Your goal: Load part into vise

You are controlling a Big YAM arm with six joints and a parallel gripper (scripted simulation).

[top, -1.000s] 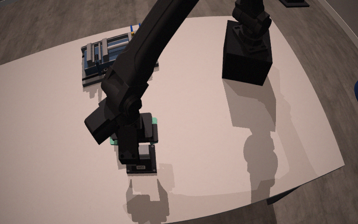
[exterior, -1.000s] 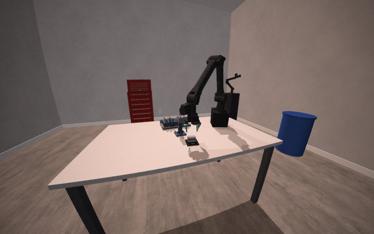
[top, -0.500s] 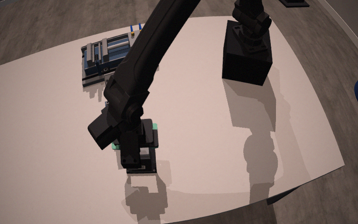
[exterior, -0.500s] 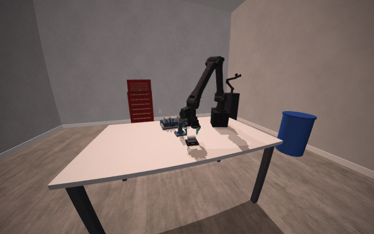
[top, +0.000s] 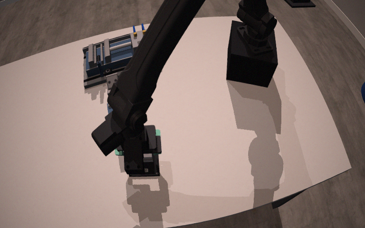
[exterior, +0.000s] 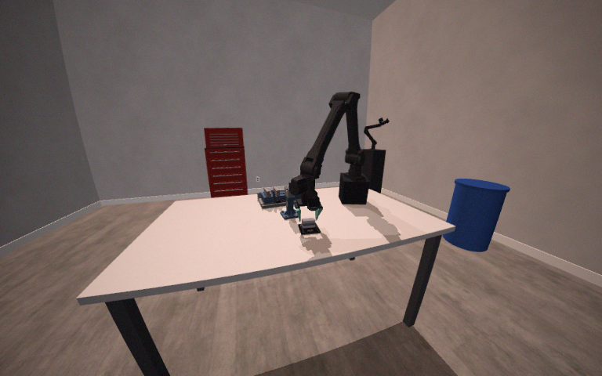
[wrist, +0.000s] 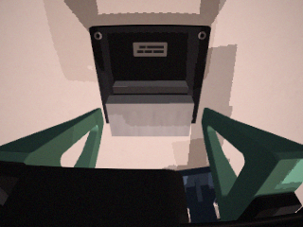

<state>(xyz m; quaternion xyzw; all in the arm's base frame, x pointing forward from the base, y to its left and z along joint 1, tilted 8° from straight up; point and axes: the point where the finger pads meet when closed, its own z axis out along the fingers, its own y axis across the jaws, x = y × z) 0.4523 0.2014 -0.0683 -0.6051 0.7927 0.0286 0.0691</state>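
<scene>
Now: the part 20 mm below my hand and 10 mm to the left of it. The rest, counted from my hand: black infeed plate 40 mm below, 10 mm to the left; blue vise 410 mm to the right, 10 mm below, 10 mm behind; dark short rod 360 mm to the right, 60 mm ahead, 40 mm above.
</scene>
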